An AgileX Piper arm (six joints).
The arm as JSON. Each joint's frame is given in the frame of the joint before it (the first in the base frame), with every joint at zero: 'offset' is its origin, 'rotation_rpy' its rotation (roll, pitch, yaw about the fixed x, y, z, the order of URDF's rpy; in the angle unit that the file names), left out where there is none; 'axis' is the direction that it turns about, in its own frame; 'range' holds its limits. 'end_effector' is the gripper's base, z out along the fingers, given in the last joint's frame.
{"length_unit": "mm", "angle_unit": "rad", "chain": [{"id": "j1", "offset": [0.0, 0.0, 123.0], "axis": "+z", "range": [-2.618, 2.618]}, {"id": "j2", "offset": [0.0, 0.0, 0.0], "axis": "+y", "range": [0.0, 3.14]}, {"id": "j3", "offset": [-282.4, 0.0, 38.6], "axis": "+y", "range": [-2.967, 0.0]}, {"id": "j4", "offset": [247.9, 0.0, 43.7], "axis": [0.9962, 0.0, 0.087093], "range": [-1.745, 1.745]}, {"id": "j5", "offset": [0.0, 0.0, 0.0], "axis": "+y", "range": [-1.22, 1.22]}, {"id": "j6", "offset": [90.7, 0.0, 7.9], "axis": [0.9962, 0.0, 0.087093], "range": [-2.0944, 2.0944]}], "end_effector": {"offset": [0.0, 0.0, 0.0], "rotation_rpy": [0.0, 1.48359, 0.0]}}
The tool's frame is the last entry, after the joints.
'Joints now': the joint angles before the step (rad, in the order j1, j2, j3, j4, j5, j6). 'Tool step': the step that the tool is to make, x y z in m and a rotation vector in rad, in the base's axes. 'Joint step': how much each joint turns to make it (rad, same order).
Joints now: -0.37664, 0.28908, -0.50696, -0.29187, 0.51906, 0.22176
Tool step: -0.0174, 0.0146, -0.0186, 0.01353, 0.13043, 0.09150
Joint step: 0.00062, -0.10202, 0.01800, 0.19287, 0.18846, -0.23730
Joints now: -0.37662, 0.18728, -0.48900, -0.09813, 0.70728, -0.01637
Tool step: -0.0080, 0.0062, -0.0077, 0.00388, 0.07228, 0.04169
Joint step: 0.00045, -0.03794, 0.00010, 0.05282, 0.10290, -0.07917
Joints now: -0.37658, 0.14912, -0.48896, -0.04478, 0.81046, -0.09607
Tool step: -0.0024, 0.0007, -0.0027, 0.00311, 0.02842, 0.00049
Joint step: 0.00013, -0.00746, -0.00001, -0.00204, 0.03484, -0.00691
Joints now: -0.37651, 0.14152, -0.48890, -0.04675, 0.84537, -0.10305
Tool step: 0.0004, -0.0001, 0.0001, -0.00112, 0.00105, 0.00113
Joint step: -0.00021, 0.00215, -0.00010, 0.00082, -0.00157, -0.00233
